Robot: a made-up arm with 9 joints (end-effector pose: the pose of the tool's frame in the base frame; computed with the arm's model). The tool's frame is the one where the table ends.
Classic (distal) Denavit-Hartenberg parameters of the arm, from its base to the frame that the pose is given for. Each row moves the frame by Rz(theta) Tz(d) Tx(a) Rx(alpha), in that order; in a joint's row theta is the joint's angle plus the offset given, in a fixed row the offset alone. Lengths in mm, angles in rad.
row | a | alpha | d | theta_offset
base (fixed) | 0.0 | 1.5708 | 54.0 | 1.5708
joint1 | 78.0 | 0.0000 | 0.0 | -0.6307
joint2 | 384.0 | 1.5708 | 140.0 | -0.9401
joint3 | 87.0 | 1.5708 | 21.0 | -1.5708
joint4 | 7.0 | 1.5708 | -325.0 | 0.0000
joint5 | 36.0 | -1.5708 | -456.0 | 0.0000
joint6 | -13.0 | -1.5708 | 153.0 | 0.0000
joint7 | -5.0 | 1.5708 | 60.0 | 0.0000
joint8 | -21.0 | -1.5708 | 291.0 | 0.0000
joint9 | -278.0 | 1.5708 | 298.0 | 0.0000
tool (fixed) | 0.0 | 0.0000 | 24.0 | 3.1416
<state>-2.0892 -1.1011 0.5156 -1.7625 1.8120 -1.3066 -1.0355 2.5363 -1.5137</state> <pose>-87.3 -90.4 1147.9 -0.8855 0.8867 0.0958</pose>
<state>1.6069 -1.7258 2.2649 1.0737 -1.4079 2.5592 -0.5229 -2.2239 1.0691</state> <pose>372.4 -914.8 -35.2 -0.0486 0.8829 -0.8307</pose>
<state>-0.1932 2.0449 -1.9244 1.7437 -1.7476 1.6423 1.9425 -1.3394 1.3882</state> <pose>-205.7 922.3 654.0 -0.2424 -1.2245 1.0232</pose>
Working (the frame after each row of the table, in the pose's form):
after base (fixed): 0.0 0.0 54.0 1.2092 1.2092 1.2092
after joint1: 0.0 53.0 -3.2 0.5841 1.4907 0.5841
after joint2: 140.0 421.9 103.2 -2.0709 -2.0709 -0.2928
after joint3: 170.1 349.3 60.4 -1.1180 1.0356 -0.7790
after joint4: -135.2 244.2 22.9 1.2478 1.6565 -0.6797
after joint5: -323.6 612.8 217.4 0.5834 -2.8683 -0.6152
after joint6: -354.2 657.1 73.6 1.4733 1.3593 1.6839
after joint7: -299.7 680.9 64.5 -0.5430 -0.6113 -1.1201
after joint8: -333.0 887.7 267.6 -0.6055 1.0083 -2.5079
after joint9: -185.1 930.7 644.9 1.3500 -0.2672 -1.7042

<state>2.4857 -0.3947 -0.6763 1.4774 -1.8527 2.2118 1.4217 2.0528 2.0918</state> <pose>503.1 1164.6 -11.8 2.4686 0.2679 -1.0099</pose>
Working (the frame after each row of the table, in the pose's form):
after base (fixed): 0.0 0.0 54.0 1.2092 1.2092 1.2092
after joint1: 0.0 -21.9 128.9 -2.0690 0.2960 -2.0690
after joint2: 140.0 311.3 319.7 -1.9290 -1.9290 -0.5133
after joint3: 72.1 274.5 274.5 -0.4445 2.1807 -1.2639
after joint4: -131.8 497.6 394.2 2.0323 1.1866 -1.8511
after joint5: 201.4 784.2 520.9 -1.0367 -2.3217 -0.6714
after joint6: 151.4 876.3 408.6 2.2440 0.2787 -0.1300
after joint7: 149.6 832.8 367.0 -2.1000 0.4992 -1.3995
after joint8: 421.9 912.9 299.3 -1.6190 1.5389 1.4219
after joint9: 517.9 1176.1 3.3 0.2500 -2.3038 0.5870

